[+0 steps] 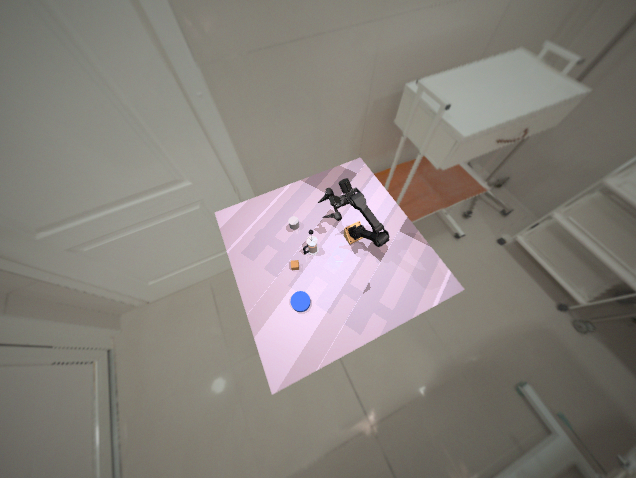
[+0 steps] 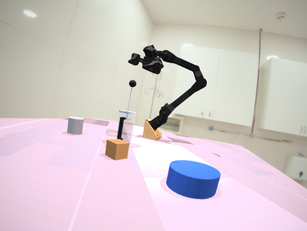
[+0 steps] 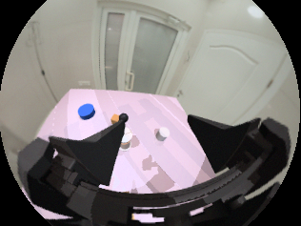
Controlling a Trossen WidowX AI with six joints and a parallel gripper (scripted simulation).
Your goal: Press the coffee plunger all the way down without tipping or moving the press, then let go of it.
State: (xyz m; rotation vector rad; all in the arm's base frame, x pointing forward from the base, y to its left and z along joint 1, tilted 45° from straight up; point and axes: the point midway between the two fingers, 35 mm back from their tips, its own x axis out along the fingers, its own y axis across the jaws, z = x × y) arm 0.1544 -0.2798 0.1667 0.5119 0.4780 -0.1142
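My gripper tip is 240 mm above the glass coffee press, 110 mm short of it and 40 mm to the right of it. From my gripper tip the other things lie so: flat blue cylinder: 340 mm below, 340 mm ahead, 320 mm to the left.
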